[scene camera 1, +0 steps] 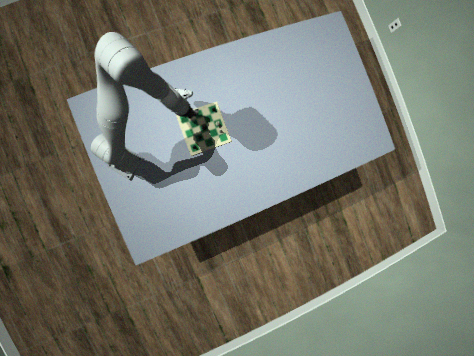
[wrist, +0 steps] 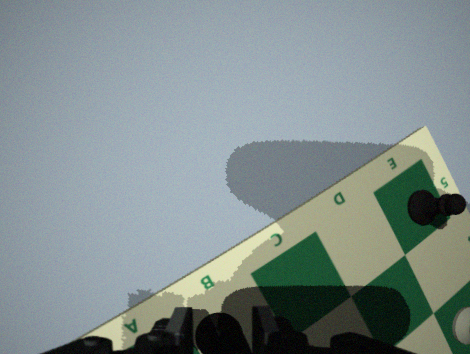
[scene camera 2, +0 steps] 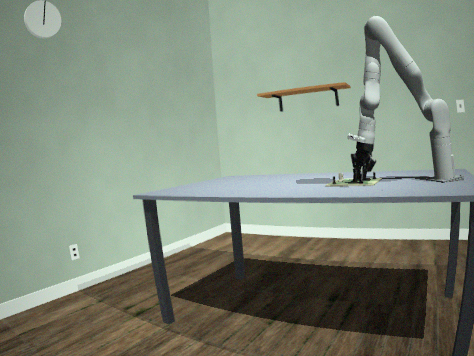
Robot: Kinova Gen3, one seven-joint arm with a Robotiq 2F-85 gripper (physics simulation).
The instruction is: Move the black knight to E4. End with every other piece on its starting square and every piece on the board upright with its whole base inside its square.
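Frame: origin at the arm's base, x left, y back, z up, level; centimetres.
Where they show: gripper, fingertip midpoint: (scene camera 1: 189, 114) (wrist: 222, 329) (scene camera 2: 360, 180); arm's base, origin of the base link: (scene camera 1: 124, 160) (scene camera 2: 444, 177).
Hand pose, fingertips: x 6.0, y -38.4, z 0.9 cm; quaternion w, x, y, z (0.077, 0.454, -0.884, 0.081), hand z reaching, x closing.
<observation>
Things, the pixels of their top centre, and the offset from my fingertips. "*": a spot on its surface instead. Level surfaces: height alone.
- black knight, surface spot: (wrist: 218, 334) * dz -0.4, dx -0.2, dy +0.3 cm
- black pawn, middle of its top: (wrist: 462, 203) (scene camera 1: 214, 108) dz +1.7, dx -2.6, dy -12.1 cm
- small dark piece, surface spot: (scene camera 1: 221, 132) * dz -1.5, dx -14.7, dy -10.4 cm
- grey-blue table, its level: dz -2.1 cm
My gripper (scene camera 1: 192, 114) (scene camera 2: 359, 178) is low over the chessboard (scene camera 1: 229, 142) (wrist: 425, 135), near its row-5 edge. In the wrist view its fingers are closed in on both sides of a dark piece, which looks like the black knight (wrist: 218, 334). Its base and its square are hidden. A black pawn (scene camera 1: 214, 109) (wrist: 422, 207) stands upright on E5. E4 is a bare light square beside it. A white piece (scene camera 1: 218, 123) (wrist: 463, 325) stands on E3, and a small dark piece (scene camera 1: 221, 132) is on E2. Another black piece (scene camera 1: 195, 147) is on A1.
The board lies on a grey-blue table (scene camera 1: 300, 75) (scene camera 2: 260, 187). In scene camera 2, a black piece (scene camera 2: 334, 180), a white piece (scene camera 2: 341, 176) and another black piece (scene camera 2: 374, 175) flank the fingers. The arm's shadow darkens the board's middle.
</observation>
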